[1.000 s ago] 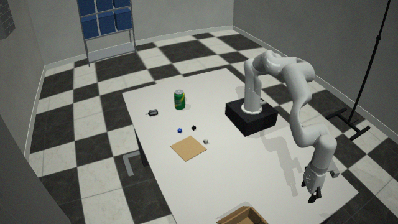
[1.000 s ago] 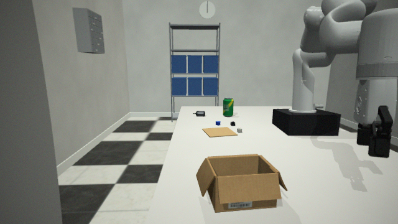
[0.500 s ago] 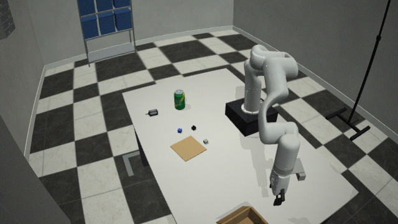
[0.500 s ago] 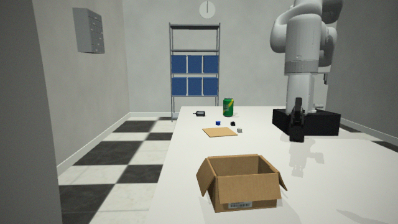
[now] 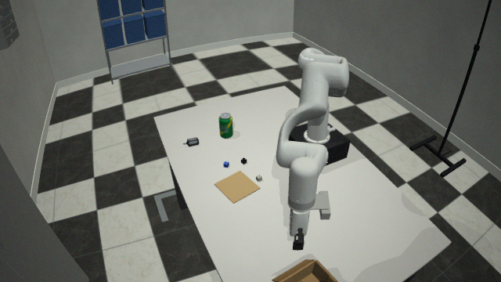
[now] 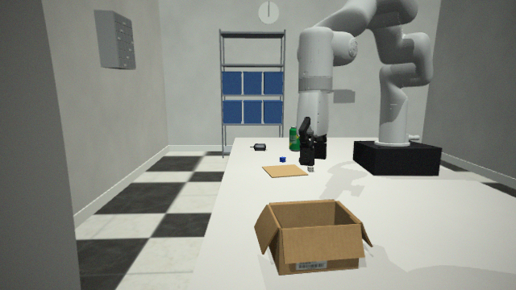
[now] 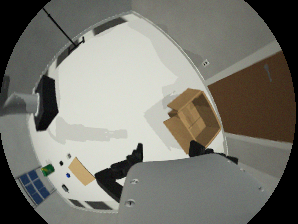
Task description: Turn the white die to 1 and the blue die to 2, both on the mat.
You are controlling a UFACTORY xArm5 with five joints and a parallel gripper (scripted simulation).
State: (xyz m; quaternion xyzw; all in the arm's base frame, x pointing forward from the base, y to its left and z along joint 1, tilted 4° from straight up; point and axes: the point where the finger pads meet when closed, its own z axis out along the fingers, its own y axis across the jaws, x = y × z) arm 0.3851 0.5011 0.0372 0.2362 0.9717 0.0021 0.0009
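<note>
Right now the blue die is 580 mm to the right of my hand, 150 mm below it and 30 mm ahead of it. The rest, counted from my hand: tan mat: 440 mm to the right, 160 mm below, 40 mm ahead; then cardboard box: 140 mm to the left, 120 mm below, 20 mm ahead; then white die: 440 mm to the right, 150 mm below, 60 mm behind.
</note>
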